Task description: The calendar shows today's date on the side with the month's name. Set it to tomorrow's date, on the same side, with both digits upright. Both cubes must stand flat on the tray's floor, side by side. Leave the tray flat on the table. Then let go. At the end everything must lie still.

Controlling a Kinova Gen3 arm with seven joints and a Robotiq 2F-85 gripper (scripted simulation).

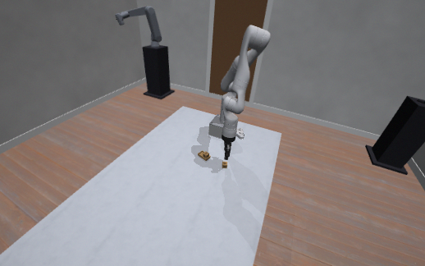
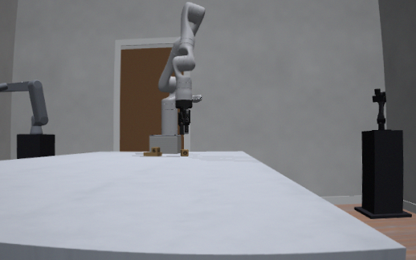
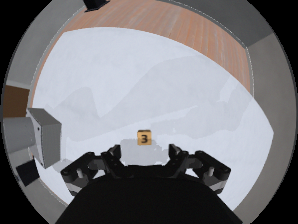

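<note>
The wooden digit cube lies 90 mm below my hand. The rest, counted from my hand: wooden calendar tray 20 mm behind, 150 mm to the right, 100 mm below.
</note>
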